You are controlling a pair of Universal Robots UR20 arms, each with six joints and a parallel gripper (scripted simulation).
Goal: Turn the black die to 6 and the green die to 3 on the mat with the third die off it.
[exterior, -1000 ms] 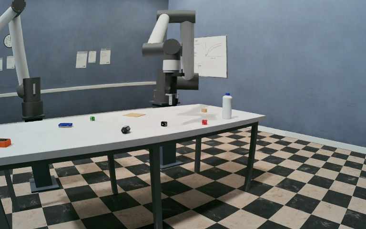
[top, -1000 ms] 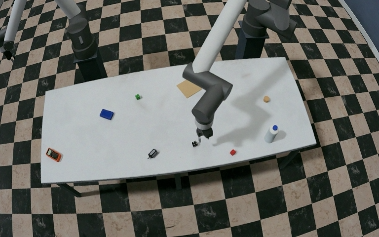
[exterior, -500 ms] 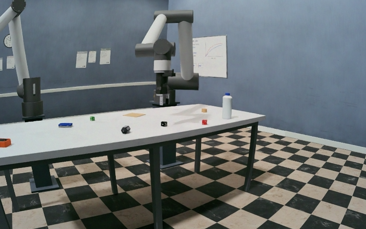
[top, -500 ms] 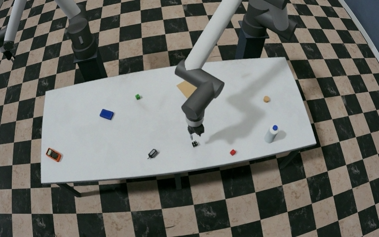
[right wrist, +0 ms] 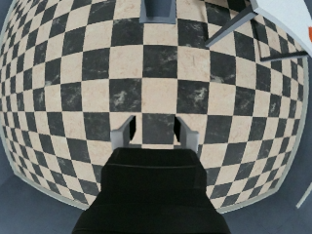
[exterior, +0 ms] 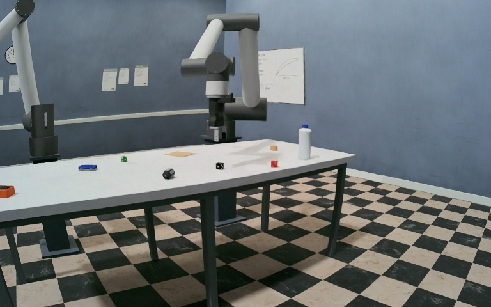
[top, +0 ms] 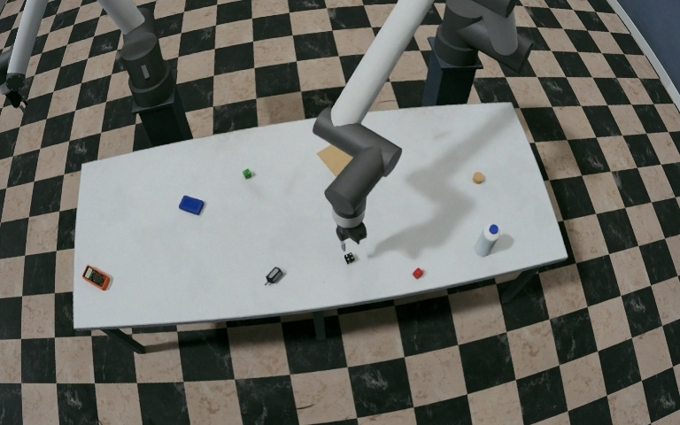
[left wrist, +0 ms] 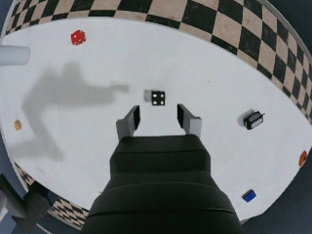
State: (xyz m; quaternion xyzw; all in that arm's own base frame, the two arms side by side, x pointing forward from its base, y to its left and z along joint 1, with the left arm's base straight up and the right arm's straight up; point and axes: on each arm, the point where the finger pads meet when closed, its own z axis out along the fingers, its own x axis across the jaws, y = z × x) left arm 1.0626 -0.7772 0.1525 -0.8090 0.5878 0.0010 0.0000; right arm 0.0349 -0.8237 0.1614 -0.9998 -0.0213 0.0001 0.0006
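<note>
Right now my left hand is 140 mm above the black die. Also, from my left hand: tan mat 460 mm behind, 150 mm below, 30 mm to the left; red die 250 mm to the left, 140 mm below, 110 mm ahead; white bottle 540 mm to the left, 60 mm below, 50 mm ahead.
</note>
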